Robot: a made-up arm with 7 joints.
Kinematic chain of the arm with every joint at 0, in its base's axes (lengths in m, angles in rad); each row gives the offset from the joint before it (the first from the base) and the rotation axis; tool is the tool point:
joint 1: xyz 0 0 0.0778 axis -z
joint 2: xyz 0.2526 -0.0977 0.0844 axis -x
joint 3: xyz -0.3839 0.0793 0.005 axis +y
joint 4: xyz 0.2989 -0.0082 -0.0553 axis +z
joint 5: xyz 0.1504 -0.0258 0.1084 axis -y
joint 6: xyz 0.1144 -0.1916 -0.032 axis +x
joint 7: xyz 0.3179 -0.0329 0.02 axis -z
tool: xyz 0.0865 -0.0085 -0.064
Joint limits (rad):
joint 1: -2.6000..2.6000
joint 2: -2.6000..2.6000
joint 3: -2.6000..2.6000
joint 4: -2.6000..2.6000
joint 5: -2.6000..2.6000
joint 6: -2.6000..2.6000
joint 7: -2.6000..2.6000
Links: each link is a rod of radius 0.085 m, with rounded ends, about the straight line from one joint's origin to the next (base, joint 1, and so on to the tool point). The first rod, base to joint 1, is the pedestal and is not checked.
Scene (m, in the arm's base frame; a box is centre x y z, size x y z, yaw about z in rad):
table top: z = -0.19
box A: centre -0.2 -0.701 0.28 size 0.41 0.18 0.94 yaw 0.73
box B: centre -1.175 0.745 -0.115 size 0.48 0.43 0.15 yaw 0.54
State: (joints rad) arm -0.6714 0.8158 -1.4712 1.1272 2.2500 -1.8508 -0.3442
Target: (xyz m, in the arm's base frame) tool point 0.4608 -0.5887 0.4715
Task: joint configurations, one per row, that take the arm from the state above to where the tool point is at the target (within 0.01 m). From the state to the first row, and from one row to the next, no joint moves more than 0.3 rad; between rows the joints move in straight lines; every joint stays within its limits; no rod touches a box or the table.
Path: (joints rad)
1: -0.9260 0.8088 -1.3149 1.0056 2.3115 -1.8150 -0.3481
2: -1.1806 0.8018 -1.1585 0.8840 2.3730 -1.7792 -0.3520
3: -1.4353 0.7948 -1.0022 0.7624 2.4345 -1.7434 -0.3560
4: -1.6899 0.7878 -0.8458 0.6409 2.4961 -1.7076 -0.3599
5: -1.7364 0.6255 -1.1058 0.7487 2.4400 -1.7302 -0.3531
6: -1.7829 0.4632 -1.3658 0.8565 2.3839 -1.7527 -0.3463
7: -1.8294 0.3009 -1.6258 0.9643 2.3279 -1.7753 -0.3395
8: -1.8759 0.1386 -1.8858 1.0721 2.2718 -1.7979 -0.3326

